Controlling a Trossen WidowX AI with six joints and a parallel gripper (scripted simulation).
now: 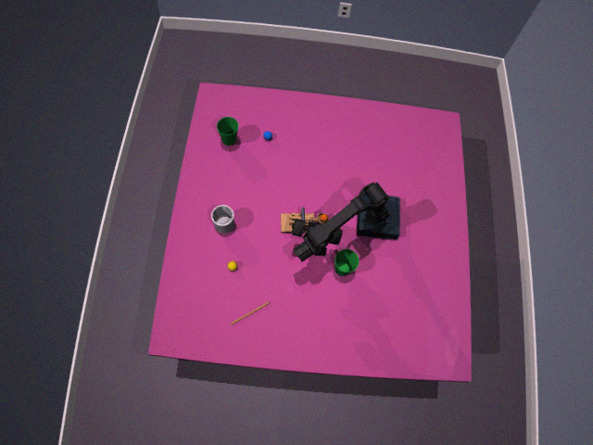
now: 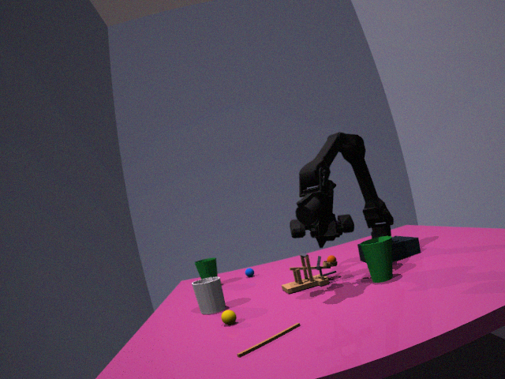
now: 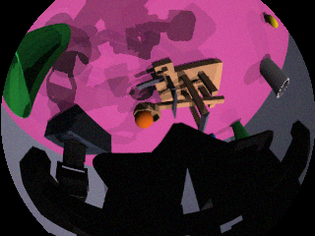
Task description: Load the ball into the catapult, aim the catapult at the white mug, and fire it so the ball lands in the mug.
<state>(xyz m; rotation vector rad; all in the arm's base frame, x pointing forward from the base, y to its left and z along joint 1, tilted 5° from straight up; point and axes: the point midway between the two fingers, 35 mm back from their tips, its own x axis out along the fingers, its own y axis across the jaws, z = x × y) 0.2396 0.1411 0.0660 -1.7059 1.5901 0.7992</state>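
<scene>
The orange ball lies 3 cm behind my gripper tip, 7 cm to the right of it and 6 cm below it. The rest, counted from my gripper tip: yellow ball 29 cm ahead, 20 cm to the left, 10 cm below; white mug 37 cm ahead, 2 cm to the left, 10 cm below; wooden catapult 3 cm ahead, 4 cm to the right, 7 cm below.
</scene>
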